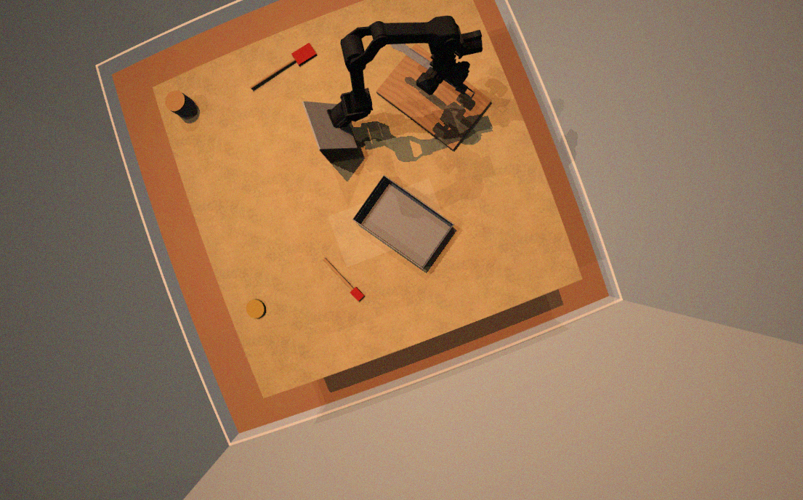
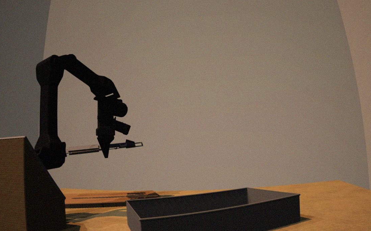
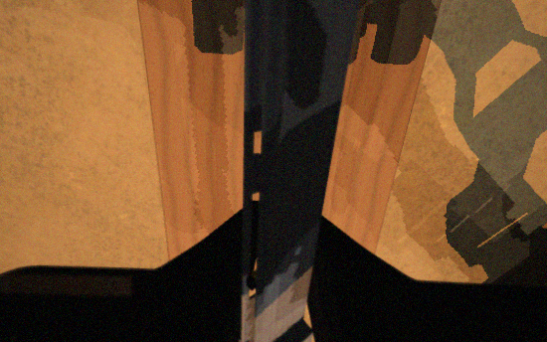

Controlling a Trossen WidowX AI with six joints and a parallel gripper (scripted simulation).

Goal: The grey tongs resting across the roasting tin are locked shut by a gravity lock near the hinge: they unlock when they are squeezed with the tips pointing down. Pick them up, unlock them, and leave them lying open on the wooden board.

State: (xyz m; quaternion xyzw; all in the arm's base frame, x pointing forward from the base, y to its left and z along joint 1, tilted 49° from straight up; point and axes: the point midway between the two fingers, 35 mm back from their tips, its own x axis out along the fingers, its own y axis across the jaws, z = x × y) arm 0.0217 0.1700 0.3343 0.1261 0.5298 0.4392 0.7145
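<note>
My gripper tip is now 14 cm above the wooden board. The rest, counted from my gripper tip: roasting tin (39 cm ahead, 29 cm to the right, 12 cm below); then orange disc (92 cm to the right, 47 cm ahead, 14 cm below).
</note>
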